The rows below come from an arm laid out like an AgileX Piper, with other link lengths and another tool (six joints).
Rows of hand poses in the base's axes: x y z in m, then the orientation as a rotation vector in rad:
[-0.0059 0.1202 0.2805 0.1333 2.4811 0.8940]
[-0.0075 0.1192 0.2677 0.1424 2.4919 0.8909]
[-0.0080 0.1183 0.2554 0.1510 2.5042 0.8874]
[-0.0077 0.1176 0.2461 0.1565 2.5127 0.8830]
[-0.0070 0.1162 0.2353 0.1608 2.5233 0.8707]
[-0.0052 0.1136 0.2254 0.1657 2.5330 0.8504]
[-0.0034 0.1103 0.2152 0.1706 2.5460 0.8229]
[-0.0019 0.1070 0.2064 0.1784 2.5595 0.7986]
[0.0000 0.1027 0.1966 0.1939 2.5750 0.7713]
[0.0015 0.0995 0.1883 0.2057 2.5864 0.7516]
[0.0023 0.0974 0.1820 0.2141 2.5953 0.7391]
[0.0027 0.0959 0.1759 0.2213 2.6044 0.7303]
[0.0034 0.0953 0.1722 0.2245 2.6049 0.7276]
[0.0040 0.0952 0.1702 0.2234 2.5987 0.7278]
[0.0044 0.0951 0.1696 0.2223 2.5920 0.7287]
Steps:
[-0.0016 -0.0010 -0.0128 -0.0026 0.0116 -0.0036]
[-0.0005 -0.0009 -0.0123 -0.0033 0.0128 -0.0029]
[0.0003 -0.0007 -0.0093 -0.0037 0.0083 -0.0022]
[0.0007 -0.0014 -0.0108 -0.0096 0.0082 -0.0028]
[0.0018 -0.0026 -0.0099 -0.0148 0.0059 -0.0055]
[0.0018 -0.0033 -0.0102 -0.0203 0.0077 -0.0062]
[0.0015 -0.0033 -0.0088 -0.0176 0.0098 -0.0071]
[0.0019 -0.0043 -0.0098 -0.0186 0.0133 -0.0122]
[0.0015 -0.0032 -0.0083 -0.0133 0.0102 -0.0090]
[0.0008 -0.0021 -0.0063 -0.0085 0.0083 -0.0058]
[0.0004 -0.0015 -0.0061 -0.0061 0.0089 -0.0041]
[0.0007 -0.0006 -0.0037 -0.0014 0.0009 -0.0025]
[0.0006 -0.0001 -0.0020 0.0007 -0.0060 -0.0009]
[0.0004 -0.0001 -0.0006 0.0013 -0.0064 -0.0009]

